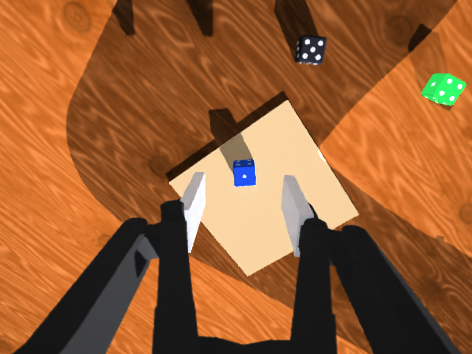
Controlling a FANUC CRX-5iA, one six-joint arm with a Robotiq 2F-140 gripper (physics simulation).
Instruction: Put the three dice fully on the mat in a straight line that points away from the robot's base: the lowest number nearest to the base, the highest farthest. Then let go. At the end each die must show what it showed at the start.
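Frame: origin at the arm's base, x down, y ahead, z right, level; metres.
Where they show: gripper, fingertip midpoint: (243,189).
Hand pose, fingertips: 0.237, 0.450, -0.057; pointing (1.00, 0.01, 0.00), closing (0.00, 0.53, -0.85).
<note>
Things, the pixels of their top centre, and the offset from my fingertips, as dx, dy, dz. Level surfaces: height alone.
- blue die, top centre: (244,176) +0.039, +0.003, +0.001
- pale square mat, top centre: (265,198) +0.060, +0.041, -0.002
- black die, top centre: (312,49) +0.044, -0.062, -0.099
- green die, top centre: (450,89) +0.043, +0.023, -0.185
- wooden table, surface height: dx +0.064
The blue die (244,176) sits on the pale square mat (270,225), toward the mat's upper-left edge, with one pip on top. My gripper (243,189) is open, with a light finger pad on each side of the blue die and a gap on both sides. The black die (311,50) lies on the wood beyond the mat's upper corner, five pips on top. The green die (444,89) lies on the wood at the far right, four pips on top. The gripper's fingers hide small parts of the mat's lower edges.
The wooden table (40,150) surrounds the mat. Dark shadows of the arm and gripper fall over the table, and a narrow shadow runs from the blue die across the mat's upper-left edge. The black and green dice stand well apart.
</note>
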